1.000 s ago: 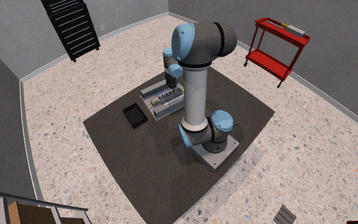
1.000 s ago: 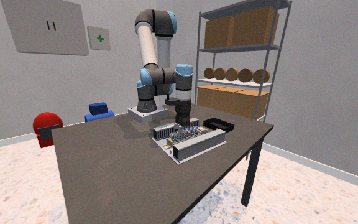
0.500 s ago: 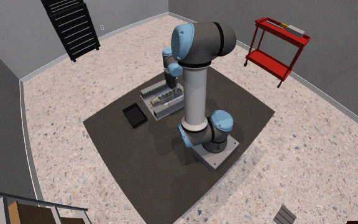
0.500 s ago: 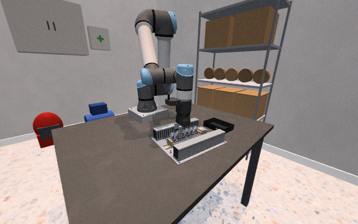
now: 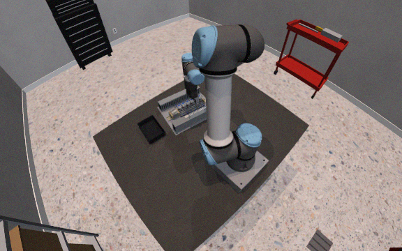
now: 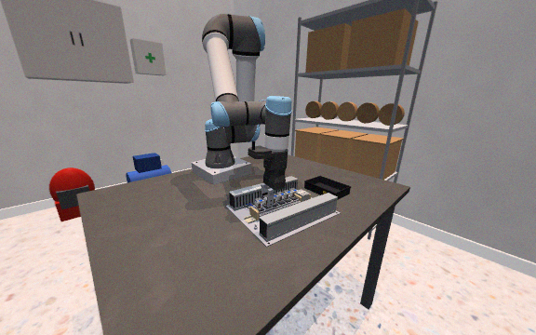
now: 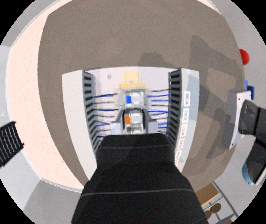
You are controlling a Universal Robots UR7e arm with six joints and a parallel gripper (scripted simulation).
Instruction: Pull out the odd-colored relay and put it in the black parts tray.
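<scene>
Right now the relay is 10 mm below my hand. Also, from my hand: black parts tray 50 mm ahead, 330 mm to the left, 50 mm below; then relay panel 10 mm ahead, 70 mm to the left, 30 mm below.
</scene>
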